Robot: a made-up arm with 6 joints.
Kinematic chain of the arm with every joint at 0, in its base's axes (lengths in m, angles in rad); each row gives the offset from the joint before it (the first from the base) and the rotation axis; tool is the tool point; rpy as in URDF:
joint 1: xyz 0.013 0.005 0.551 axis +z
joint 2: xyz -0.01 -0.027 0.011 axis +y
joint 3: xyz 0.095 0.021 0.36 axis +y
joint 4: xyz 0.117 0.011 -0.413 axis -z
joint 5: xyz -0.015 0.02 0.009 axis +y
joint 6: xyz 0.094 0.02 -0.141 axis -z
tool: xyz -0.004 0 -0.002 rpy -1.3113 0.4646 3.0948
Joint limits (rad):
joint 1: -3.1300..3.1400
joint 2: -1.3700..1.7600
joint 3: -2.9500..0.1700
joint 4: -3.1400..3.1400
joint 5: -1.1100..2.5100
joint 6: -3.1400..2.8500
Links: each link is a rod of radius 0.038 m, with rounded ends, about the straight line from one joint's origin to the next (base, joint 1, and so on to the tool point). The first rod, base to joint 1, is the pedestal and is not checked.
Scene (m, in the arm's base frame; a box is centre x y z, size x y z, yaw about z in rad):
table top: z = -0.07
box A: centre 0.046 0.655 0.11 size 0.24 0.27 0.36 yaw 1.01
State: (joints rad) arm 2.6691 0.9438 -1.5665 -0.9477 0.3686 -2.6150
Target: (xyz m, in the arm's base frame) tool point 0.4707 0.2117 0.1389
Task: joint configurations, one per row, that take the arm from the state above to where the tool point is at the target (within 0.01 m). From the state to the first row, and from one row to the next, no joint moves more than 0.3 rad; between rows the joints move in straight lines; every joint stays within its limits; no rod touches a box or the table.
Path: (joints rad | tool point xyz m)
1: 2.3707 0.8469 -1.5698 -0.8296 0.4332 -2.6142 | -0.5721 0.5169 0.3632
2: 2.0723 0.7500 -1.5731 -0.7115 0.4978 -2.6134 | -0.3984 0.6819 0.4378
3: 1.7739 0.6531 -1.5764 -0.5934 0.5624 -2.6126 | -0.1788 0.7800 0.5127
4: 1.4756 0.5562 -1.5797 -0.4754 0.6270 -2.6118 | 0.0592 0.8003 0.5872
5: 1.1772 0.4593 -1.5830 -0.3573 0.6916 -2.6110 | 0.2873 0.7429 0.6606
6: 0.8788 0.3624 -1.5863 -0.2392 0.7562 -2.6102 | 0.4797 0.6181 0.7325
7: 0.7983 0.5208 -1.4874 -0.4753 0.8331 -2.6093 | 0.5276 0.5524 0.5434
8: 0.7179 0.6793 -1.3885 -0.7115 0.9100 -2.6084 | 0.5407 0.4517 0.3773
9: 0.6374 0.8377 -1.2896 -0.9476 0.9868 -2.6075 | 0.5201 0.3329 0.2419
10: 0.5570 0.9962 -1.1907 -1.1837 1.0637 -2.6065 | 0.4707 0.2117 0.1389

